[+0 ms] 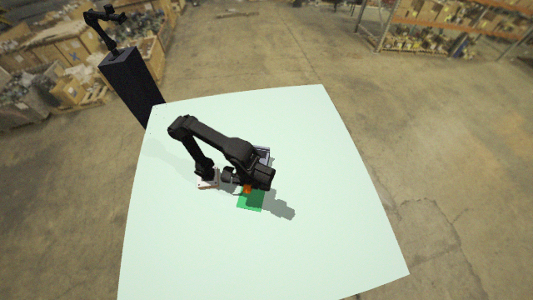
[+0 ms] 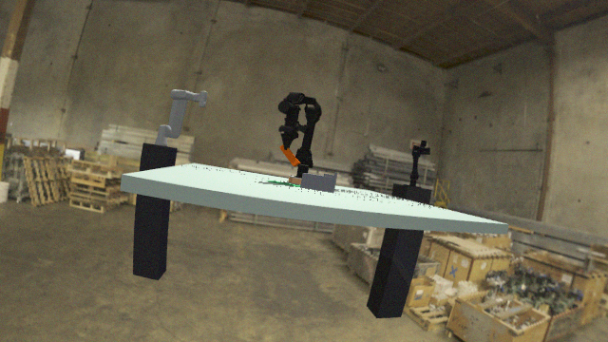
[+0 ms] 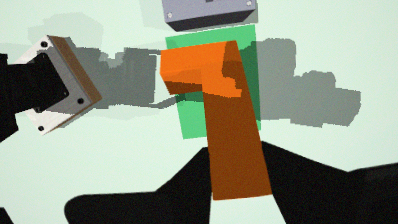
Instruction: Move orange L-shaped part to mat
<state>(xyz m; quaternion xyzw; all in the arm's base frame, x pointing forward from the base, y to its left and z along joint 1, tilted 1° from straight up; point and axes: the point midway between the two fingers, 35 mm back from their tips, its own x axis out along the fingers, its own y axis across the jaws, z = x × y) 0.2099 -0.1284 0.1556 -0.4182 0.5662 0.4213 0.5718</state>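
My gripper tip is now 2 cm to the right of the green mat and 17 cm above it. Also, from my gripper tip: orange L-shaped part (1 cm behind, 3 cm to the left, 3 cm below).
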